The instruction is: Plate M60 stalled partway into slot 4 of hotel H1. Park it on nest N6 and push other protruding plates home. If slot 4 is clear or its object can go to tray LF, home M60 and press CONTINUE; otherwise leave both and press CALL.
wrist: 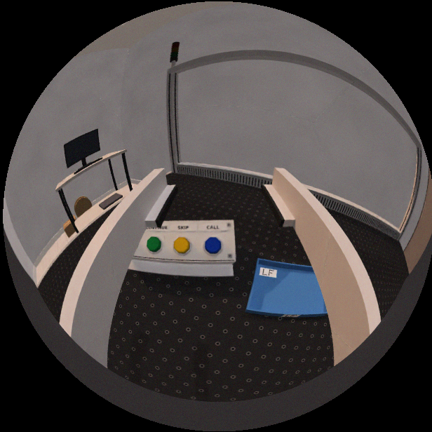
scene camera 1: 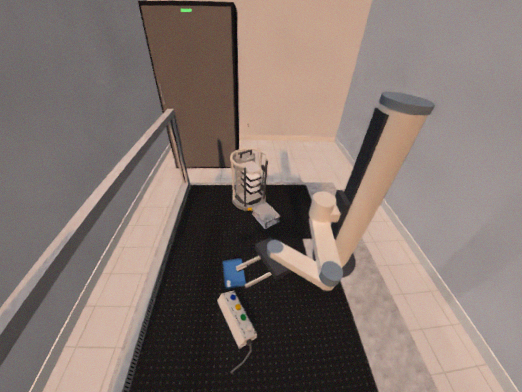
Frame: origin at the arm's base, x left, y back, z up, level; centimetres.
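Seen in the pictures: gripper, fingertip midpoint: (scene camera 1: 240,277).
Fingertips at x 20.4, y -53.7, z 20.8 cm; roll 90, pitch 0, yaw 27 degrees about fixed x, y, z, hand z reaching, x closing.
Observation:
A point is followed by its place in that frame.
My gripper (scene camera 1: 243,277) {z 20.8, x 20.4, y -53.7 cm} (wrist: 219,177) is shut to its narrow spacing, with a gap between the fingers and nothing held. Its fingertips are over the side of the blue tray LF (scene camera 1: 229,276) {z 1.5, x 9.7, y -60.3 cm} (wrist: 285,291) in the scene view. The white button box (scene camera 1: 231,322) {z 7.4, x 34.2, y -58.0 cm} (wrist: 180,268) has a green button (scene camera 1: 243,317) {z 8.3, x 32.6, y -52.9 cm} (wrist: 153,244), a yellow button (scene camera 1: 238,307) {z 8.3, x 28.3, y -55.1 cm} (wrist: 181,245) and a blue button (scene camera 1: 233,297) {z 8.3, x 23.8, y -57.4 cm} (wrist: 213,245). The labels SKIP and CALL are readable; CONTINUE is partly covered by a finger. Hotel H1 (scene camera 1: 233,182) {z 21.8, x -45.7, y -59.5 cm} holds several pale plates (scene camera 1: 253,183) {z 21.5, x -45.1, y -46.3 cm}; slot details are too small to tell.
A grey fixture (scene camera 1: 265,214) {z 7.3, x -30.1, y -38.6 cm} sits in front of the hotel; its label and any plate on it are unreadable. The robot column (scene camera 1: 387,175) {z 64.8, x 7.5, y -0.4 cm} stands at the right. A rail (scene camera 1: 125,155) {z 62.2, x -10.3, y -100.0 cm} runs along the left. A desk (wrist: 92,169) with a monitor (wrist: 82,147) stands beyond the box.

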